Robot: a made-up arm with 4 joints. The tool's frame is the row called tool. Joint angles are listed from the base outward. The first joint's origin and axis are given. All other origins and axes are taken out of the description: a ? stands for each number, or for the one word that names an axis. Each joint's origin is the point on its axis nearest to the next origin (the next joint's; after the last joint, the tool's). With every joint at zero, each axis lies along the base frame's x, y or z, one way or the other. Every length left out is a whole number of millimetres.
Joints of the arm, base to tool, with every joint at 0 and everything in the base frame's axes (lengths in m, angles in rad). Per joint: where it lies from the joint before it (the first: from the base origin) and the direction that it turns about. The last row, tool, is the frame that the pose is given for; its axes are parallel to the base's.
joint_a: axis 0 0 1 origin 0 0 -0.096
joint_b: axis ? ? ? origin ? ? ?
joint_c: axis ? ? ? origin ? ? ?
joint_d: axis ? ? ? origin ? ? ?
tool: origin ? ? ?
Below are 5 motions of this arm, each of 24 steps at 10 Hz.
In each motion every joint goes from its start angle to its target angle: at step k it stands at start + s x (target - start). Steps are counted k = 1, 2, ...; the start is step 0. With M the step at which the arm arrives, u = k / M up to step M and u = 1 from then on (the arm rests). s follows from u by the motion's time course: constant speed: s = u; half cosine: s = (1 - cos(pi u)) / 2; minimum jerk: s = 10 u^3 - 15 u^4 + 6 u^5.
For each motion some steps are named. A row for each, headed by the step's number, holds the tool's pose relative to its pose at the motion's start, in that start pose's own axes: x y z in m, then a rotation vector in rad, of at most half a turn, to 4 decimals.
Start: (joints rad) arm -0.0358 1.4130 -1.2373 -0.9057
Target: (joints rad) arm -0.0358 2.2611 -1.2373 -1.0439
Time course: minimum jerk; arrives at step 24
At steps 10, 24:
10: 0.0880 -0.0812 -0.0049 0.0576 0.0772 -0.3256
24: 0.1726 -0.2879 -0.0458 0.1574 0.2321 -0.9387

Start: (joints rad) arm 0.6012 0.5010 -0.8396 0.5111
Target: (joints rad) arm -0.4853 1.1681 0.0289 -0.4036
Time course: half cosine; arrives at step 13
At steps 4, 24:
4: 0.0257 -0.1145 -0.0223 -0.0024 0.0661 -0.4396
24: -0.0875 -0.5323 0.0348 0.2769 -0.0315 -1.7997

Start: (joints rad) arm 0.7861 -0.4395 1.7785 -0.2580
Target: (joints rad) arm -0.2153 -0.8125 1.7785 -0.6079
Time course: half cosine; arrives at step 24
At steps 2, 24:
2: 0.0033 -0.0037 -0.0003 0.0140 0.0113 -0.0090
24: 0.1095 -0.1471 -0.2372 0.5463 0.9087 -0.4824

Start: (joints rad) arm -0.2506 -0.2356 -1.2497 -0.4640
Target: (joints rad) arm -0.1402 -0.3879 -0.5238 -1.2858
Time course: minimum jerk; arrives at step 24
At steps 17, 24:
17: -0.0006 -0.0196 -0.2662 -0.4327 0.4050 -0.5173
24: -0.0173 -0.0394 -0.3103 -0.5468 0.4370 -0.6006

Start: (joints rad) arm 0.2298 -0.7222 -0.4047 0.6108
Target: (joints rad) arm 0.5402 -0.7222 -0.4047 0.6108
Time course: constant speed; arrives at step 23
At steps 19, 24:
19: 0.0221 0.0698 0.0763 -0.0352 -0.1823 0.1769
24: 0.0233 0.0852 0.0925 -0.0426 -0.2207 0.2141

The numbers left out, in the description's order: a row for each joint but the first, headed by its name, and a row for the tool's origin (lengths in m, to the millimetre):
joint_b: axis 1 0 0, xyz 0.17 0.083 0
joint_c: axis 0 1 0, xyz 0 -0.087 -0.066
joint_d: axis 0 0 1, xyz 0.323 0 -0.008
tool: xyz 0.016 0.182 0

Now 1 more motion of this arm.
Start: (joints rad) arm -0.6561 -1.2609 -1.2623 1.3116
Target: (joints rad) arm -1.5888 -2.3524 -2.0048 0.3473
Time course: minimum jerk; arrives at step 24
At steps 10, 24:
10: 0.0596 0.0560 -0.0292 0.0188 0.1234 0.0266
24: 0.1448 0.2303 0.0081 0.3755 -0.0215 0.0014

